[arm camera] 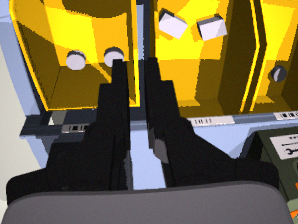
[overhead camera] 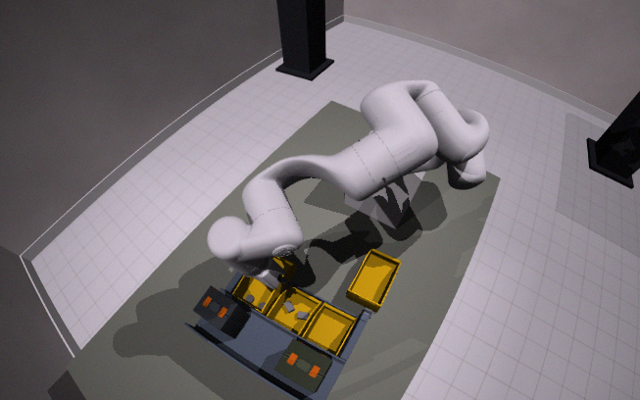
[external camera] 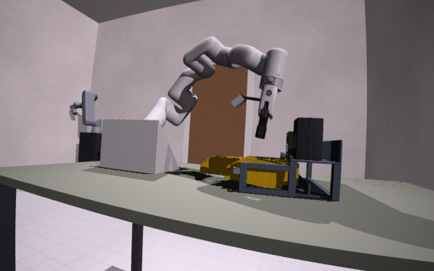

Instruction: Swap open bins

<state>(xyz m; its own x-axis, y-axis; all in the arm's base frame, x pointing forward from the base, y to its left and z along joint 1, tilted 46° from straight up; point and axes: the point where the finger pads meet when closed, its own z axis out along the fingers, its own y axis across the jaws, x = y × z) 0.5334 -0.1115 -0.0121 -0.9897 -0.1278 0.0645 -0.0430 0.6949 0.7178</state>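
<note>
The shelf's front bar is 50 mm behind my hand, 60 mm to the left of it and 170 mm below it. The rest, counted from my hand: black box 140 mm ahead, 50 mm to the right, 20 mm below.
</note>
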